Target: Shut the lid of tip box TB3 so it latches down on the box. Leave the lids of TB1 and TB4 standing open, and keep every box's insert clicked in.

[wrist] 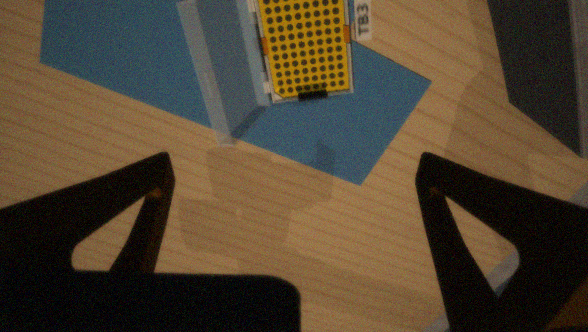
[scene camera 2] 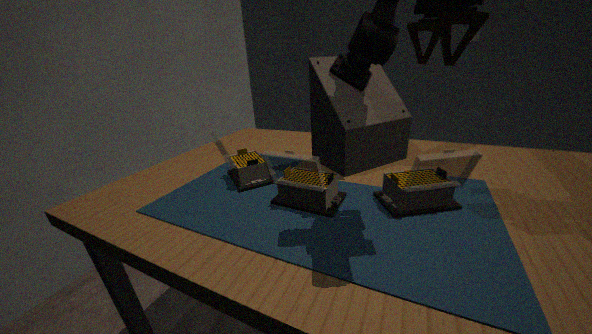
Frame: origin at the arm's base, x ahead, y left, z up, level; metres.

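Seen in the pictures: gripper, fingertip midpoint: (wrist: 295, 166) (scene camera 2: 434, 64); arm's base at its link origin: (scene camera 2: 349, 73).
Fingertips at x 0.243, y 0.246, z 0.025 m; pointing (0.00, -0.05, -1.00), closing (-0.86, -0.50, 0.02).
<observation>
Pixels of each thing's middle, then the offset from my fingertips to it. Level surfaces: height alone.
- middle box at the middle of its body: (scene camera 2: 310, 185) dx +0.068, dy -0.227, dz -0.261 m
- left box at the middle of its body: (scene camera 2: 252, 166) dx +0.033, dy -0.442, dz -0.261 m
- blue mat at its surface level: dz -0.294 m
- wooden table at its surface level: dz -0.297 m
TB3 (scene camera 2: 420, 200) (wrist: 306, 55) appears to be the right-hand box in the scene view; its label (wrist: 363, 20) shows in the wrist view. Its clear lid (scene camera 2: 452, 162) (wrist: 212, 65) stands open, left of the box in the wrist view. Its yellow insert looks level; the box's far end is cut off there. A middle box (scene camera 2: 305, 197) and a left box (scene camera 2: 252, 177) also have open lids; I cannot tell which is TB1 or TB4. My gripper (scene camera 2: 436, 63) (wrist: 295, 166) is wide open and empty, well above the table, with TB3 beyond the fingertips in the wrist view.
The boxes stand on a blue mat (scene camera 2: 215, 220) (wrist: 100, 60) on the wooden table (scene camera 2: 115, 200) (wrist: 375, 250). The robot's grey base block (scene camera 2: 375, 145) stands behind the boxes in the scene view. The middle and left boxes stand close together. Arm shadows fall on the mat.
</observation>
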